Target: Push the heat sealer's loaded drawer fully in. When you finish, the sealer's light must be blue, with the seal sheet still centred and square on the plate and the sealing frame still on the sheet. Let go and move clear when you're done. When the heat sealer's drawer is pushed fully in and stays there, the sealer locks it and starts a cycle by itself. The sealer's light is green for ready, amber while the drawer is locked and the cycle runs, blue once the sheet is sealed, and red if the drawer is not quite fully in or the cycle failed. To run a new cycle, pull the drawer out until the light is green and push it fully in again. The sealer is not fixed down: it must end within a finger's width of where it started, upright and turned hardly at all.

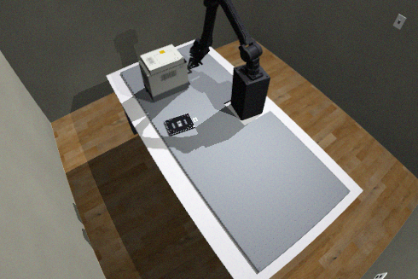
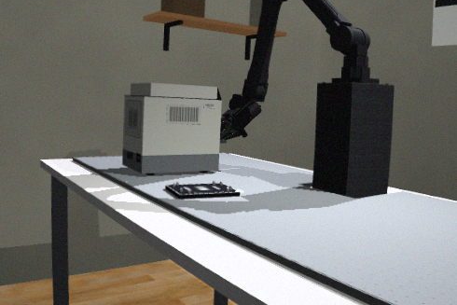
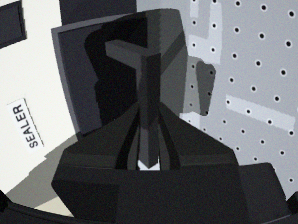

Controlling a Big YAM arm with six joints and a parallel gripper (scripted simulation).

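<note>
Right now the sealing frame is 12 cm ahead of my hand.
</note>
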